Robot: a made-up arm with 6 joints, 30 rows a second.
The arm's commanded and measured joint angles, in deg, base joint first. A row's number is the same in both.
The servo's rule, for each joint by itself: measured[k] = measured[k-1] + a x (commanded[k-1-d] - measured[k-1]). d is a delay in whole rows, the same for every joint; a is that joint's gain. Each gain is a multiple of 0.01, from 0.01 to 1. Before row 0 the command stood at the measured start. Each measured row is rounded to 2 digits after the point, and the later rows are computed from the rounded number. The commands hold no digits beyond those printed.
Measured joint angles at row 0:
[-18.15 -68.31 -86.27 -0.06 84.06 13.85]
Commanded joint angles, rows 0 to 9:
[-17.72 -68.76 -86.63 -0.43 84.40 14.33]
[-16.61 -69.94 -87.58 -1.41 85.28 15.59]
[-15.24 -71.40 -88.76 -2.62 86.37 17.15]
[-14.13 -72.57 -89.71 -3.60 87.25 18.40]
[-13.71 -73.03 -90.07 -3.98 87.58 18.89]
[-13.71 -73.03 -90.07 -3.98 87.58 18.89]
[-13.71 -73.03 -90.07 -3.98 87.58 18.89]
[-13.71 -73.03 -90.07 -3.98 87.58 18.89]
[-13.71 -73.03 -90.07 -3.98 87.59 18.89]
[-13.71 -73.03 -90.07 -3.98 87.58 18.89]
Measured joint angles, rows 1 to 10:
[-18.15 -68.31 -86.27 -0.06 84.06 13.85]
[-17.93 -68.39 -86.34 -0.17 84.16 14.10]
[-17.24 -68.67 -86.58 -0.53 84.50 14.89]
[-16.20 -69.16 -86.99 -1.14 85.06 16.09]
[-15.12 -69.77 -87.51 -1.85 85.72 17.31]
[-14.39 -70.36 -88.00 -2.47 86.28 18.15]
[-14.04 -70.84 -88.39 -2.91 86.67 18.54]
[-13.87 -71.23 -88.71 -3.22 86.94 18.73]
[-13.79 -71.55 -88.97 -3.44 87.13 18.81]
[-13.75 -71.82 -89.18 -3.60 87.27 18.85]
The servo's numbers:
d 1
a 0.52 0.18 0.19 0.29 0.30 0.53

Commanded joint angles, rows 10 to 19:
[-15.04 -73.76 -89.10 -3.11 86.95 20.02]
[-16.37 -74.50 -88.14 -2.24 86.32 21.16]
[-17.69 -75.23 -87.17 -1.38 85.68 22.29]
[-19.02 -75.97 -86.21 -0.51 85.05 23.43]
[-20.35 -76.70 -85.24 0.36 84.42 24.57]
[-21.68 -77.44 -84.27 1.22 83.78 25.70]
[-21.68 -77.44 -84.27 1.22 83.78 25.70]
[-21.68 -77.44 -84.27 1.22 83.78 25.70]
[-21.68 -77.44 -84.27 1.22 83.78 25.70]
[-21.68 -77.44 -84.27 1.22 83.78 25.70]
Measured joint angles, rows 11 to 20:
[-13.73 -72.04 -89.35 -3.71 87.36 18.87]
[-14.41 -72.35 -89.30 -3.54 87.24 19.48]
[-15.43 -72.74 -89.08 -3.16 86.96 20.37]
[-16.61 -73.19 -88.72 -2.64 86.58 21.39]
[-17.86 -73.69 -88.24 -2.02 86.12 22.47]
[-19.15 -74.23 -87.67 -1.33 85.61 23.58]
[-20.47 -74.81 -87.02 -0.59 85.06 24.70]
[-21.10 -75.28 -86.50 -0.07 84.68 25.23]
[-21.40 -75.67 -86.08 0.30 84.41 25.48]
[-21.55 -75.99 -85.74 0.57 84.22 25.60]

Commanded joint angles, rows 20 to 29:
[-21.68 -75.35 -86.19 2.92 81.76 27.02]
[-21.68 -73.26 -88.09 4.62 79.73 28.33]
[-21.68 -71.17 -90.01 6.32 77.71 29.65]
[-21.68 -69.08 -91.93 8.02 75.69 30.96]
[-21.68 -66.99 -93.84 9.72 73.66 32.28]
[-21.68 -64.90 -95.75 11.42 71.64 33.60]
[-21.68 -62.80 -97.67 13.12 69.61 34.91]
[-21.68 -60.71 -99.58 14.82 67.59 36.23]
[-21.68 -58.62 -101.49 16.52 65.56 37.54]
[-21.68 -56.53 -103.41 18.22 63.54 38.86]
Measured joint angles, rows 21 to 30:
[-21.62 -76.25 -85.46 0.76 84.09 25.65]
[-21.65 -76.09 -85.60 1.39 83.39 26.38]
[-21.67 -75.58 -86.07 2.33 82.29 27.41]
[-21.68 -74.79 -86.82 3.49 80.92 28.60]
[-21.68 -73.76 -87.79 4.80 79.35 29.85]
[-21.68 -72.54 -88.94 6.23 77.64 31.14]
[-21.68 -71.16 -90.23 7.74 75.84 32.44]
[-21.68 -69.66 -91.64 9.30 73.97 33.75]
[-21.68 -68.05 -93.15 10.90 72.06 35.06]
[-21.68 -66.35 -94.73 12.53 70.11 36.37]

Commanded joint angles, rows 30 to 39:
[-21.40 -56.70 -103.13 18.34 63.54 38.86]
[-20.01 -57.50 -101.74 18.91 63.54 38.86]
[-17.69 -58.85 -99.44 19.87 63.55 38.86]
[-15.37 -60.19 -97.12 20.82 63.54 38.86]
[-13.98 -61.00 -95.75 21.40 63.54 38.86]
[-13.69 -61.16 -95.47 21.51 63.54 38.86]
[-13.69 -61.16 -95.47 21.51 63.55 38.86]
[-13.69 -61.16 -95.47 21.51 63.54 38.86]
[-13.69 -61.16 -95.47 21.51 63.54 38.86]
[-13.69 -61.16 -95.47 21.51 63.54 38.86]
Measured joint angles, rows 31 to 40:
[-21.68 -64.58 -96.38 14.18 68.14 37.69]
[-21.53 -63.16 -97.66 15.39 66.76 38.31]
[-20.74 -62.14 -98.44 16.41 65.79 38.60]
[-19.15 -61.55 -98.63 17.41 65.12 38.74]
[-17.18 -61.31 -98.34 18.40 64.65 38.80]
[-15.52 -61.25 -97.85 19.27 64.32 38.83]
[-14.57 -61.23 -97.40 19.92 64.09 38.85]
[-14.11 -61.22 -97.03 20.38 63.93 38.86]
[-13.89 -61.21 -96.73 20.71 63.81 38.86]
[-13.79 -61.20 -96.49 20.94 63.73 38.86]

